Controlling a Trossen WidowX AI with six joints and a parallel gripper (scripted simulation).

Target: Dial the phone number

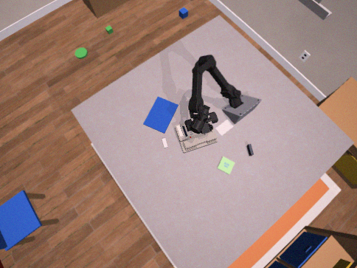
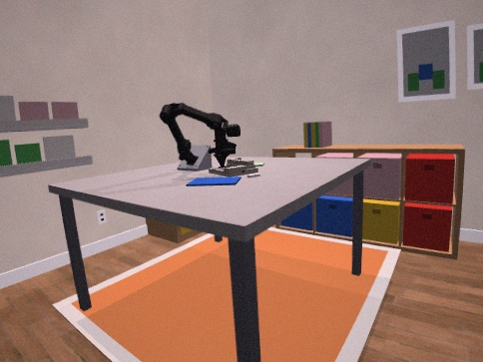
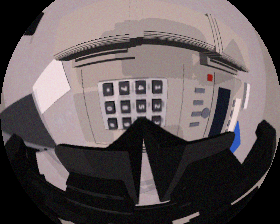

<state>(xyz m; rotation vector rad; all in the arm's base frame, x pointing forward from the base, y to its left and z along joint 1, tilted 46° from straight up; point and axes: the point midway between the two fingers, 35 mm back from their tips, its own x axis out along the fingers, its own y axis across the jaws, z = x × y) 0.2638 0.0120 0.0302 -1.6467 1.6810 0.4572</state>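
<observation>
Right now the beige desk phone is 5 cm ahead of my hand, 3 cm to the left of it and 4 cm below it. The rest, counted from my hand: white card: 13 cm behind, 8 cm to the left, 6 cm below; white block: 24 cm ahead, 3 cm to the right, 6 cm below; handset: 5 cm ahead, 8 cm to the left, 2 cm below.
</observation>
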